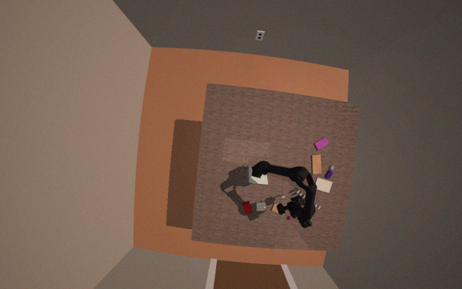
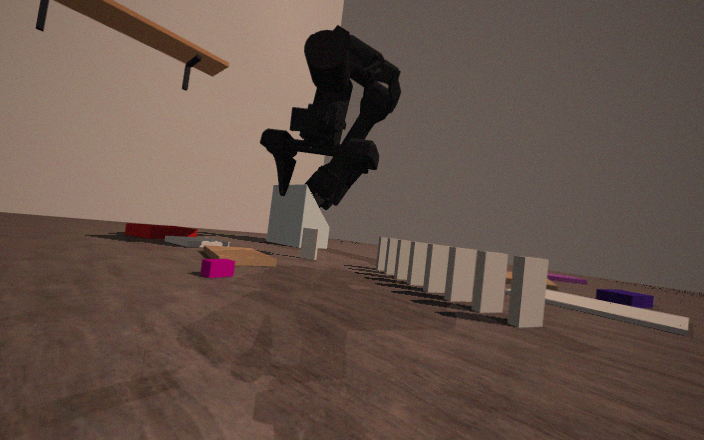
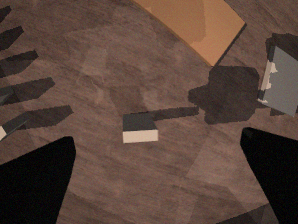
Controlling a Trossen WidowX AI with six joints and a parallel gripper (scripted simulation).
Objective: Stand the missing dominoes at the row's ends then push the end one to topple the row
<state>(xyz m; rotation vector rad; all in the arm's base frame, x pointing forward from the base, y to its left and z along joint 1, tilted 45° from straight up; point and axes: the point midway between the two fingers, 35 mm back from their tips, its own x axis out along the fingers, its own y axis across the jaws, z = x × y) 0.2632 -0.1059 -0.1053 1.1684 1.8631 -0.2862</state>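
Right now the tan slab is 10 mm ahead of my gripper tip, 100 mm to the right of it and 90 mm below it. Round my gripper tip: magenta cube 120 mm ahead, 160 mm to the right, 90 mm below; then red block 240 mm behind, 150 mm to the right, 80 mm below; then white tile 140 mm behind, 110 mm to the right, 90 mm below.
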